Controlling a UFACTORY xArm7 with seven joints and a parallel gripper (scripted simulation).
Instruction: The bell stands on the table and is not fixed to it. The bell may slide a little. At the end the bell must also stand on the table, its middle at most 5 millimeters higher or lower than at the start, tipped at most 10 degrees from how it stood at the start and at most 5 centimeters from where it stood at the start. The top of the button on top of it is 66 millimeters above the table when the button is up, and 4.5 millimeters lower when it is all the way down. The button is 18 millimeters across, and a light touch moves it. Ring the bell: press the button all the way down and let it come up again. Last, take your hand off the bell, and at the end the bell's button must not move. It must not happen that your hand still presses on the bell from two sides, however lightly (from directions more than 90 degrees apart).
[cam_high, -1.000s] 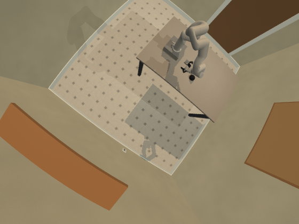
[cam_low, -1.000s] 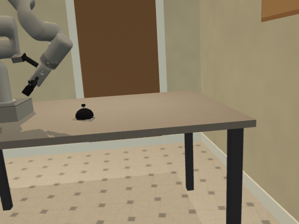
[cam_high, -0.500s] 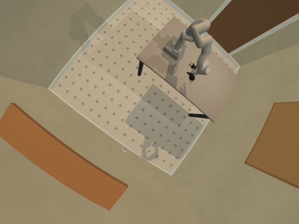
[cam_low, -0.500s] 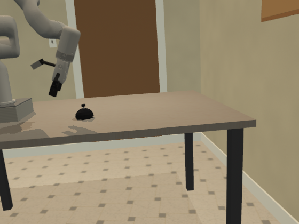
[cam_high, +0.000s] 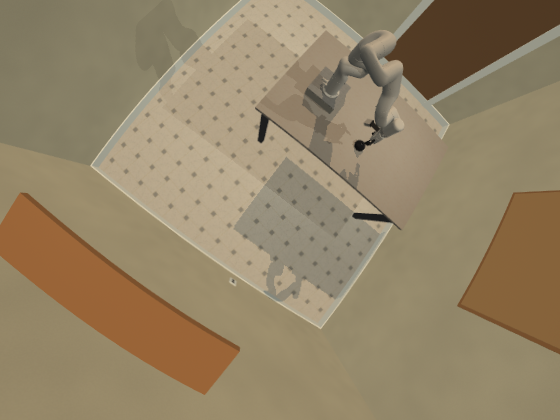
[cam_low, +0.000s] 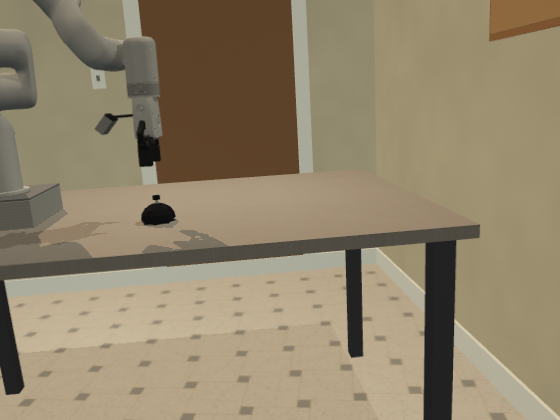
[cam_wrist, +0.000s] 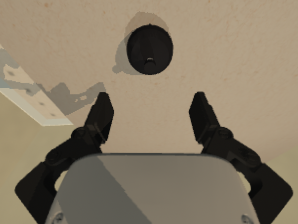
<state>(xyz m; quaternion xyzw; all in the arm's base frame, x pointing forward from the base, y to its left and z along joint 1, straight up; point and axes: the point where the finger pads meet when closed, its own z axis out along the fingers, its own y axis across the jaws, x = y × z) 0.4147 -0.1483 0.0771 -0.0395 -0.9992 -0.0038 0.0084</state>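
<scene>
The bell button is 10 cm below my hand. From my hand the other things lie so: black dome bell: 11 cm below.
</scene>
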